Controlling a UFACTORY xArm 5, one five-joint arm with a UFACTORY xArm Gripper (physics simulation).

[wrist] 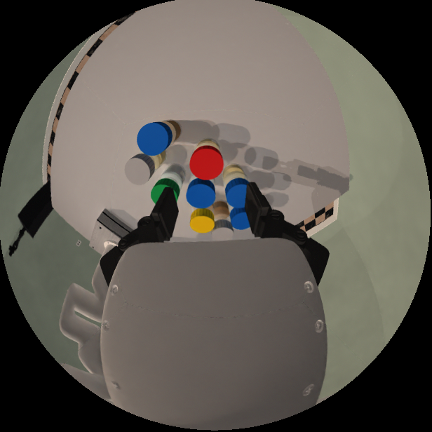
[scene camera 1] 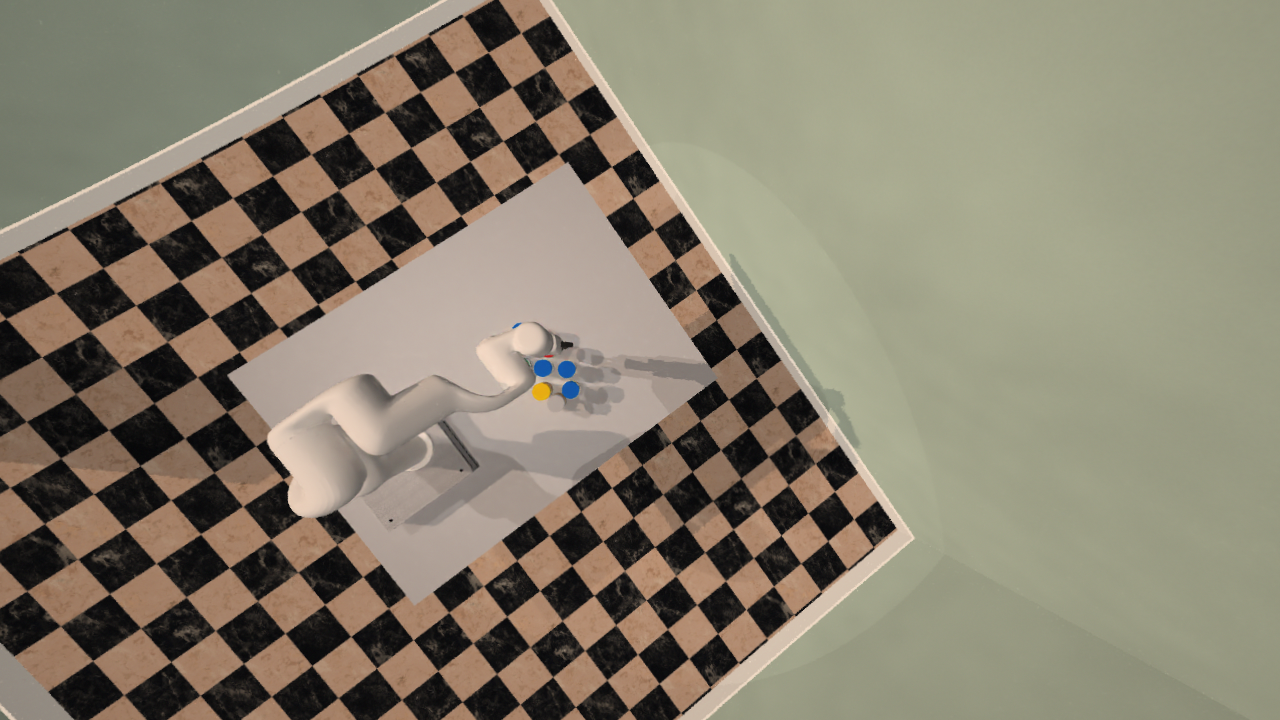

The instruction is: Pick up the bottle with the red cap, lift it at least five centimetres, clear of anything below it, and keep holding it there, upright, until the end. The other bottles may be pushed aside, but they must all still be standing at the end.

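Frame: origin at the arm's base, x ahead, y right, z down, level; metres.
Where they show: arm's base, origin of its link: (scene camera 1: 412, 449).
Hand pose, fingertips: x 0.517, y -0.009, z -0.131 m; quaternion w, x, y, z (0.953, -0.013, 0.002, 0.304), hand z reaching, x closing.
Each offset is from my fingertips to the top centre of the thing. Level surfaces: height alone.
The bottle with the red cap (wrist: 206, 163) stands upright among the other bottles in the wrist view, ahead of the fingertips and roughly centred between them; in the scene view a sliver of its red cap (scene camera 1: 548, 354) shows beside the arm's wrist. My gripper (wrist: 210, 196) is open and empty, above the bottles. A blue-capped bottle @[dy +0.039, dx -0.054, dz +0.093 m] (wrist: 201, 194) (scene camera 1: 542, 368) stands close beside the red one and shows between the fingers. A green-capped bottle (wrist: 165, 191) shows by the left fingertip, and another blue-capped bottle @[dy +0.086, dx +0.004, dz +0.093 m] (wrist: 237, 192) (scene camera 1: 566, 368) is partly hidden by the right fingertip.
A blue-capped bottle (wrist: 154, 138) and a grey-capped bottle (wrist: 139, 169) stand at the left. A yellow-capped bottle @[dy +0.096, dx -0.101, dz +0.093 m] (wrist: 202, 221) (scene camera 1: 541, 391), a blue-capped one @[dy +0.145, dx -0.025, dz +0.093 m] (wrist: 240, 218) (scene camera 1: 571, 389) and a grey-capped one @[dy +0.153, dx -0.087, dz +0.093 m] (wrist: 223, 228) (scene camera 1: 556, 402) stand nearer the gripper body. All stand on the pale table @[dz +0.198 m] (scene camera 1: 501, 241).
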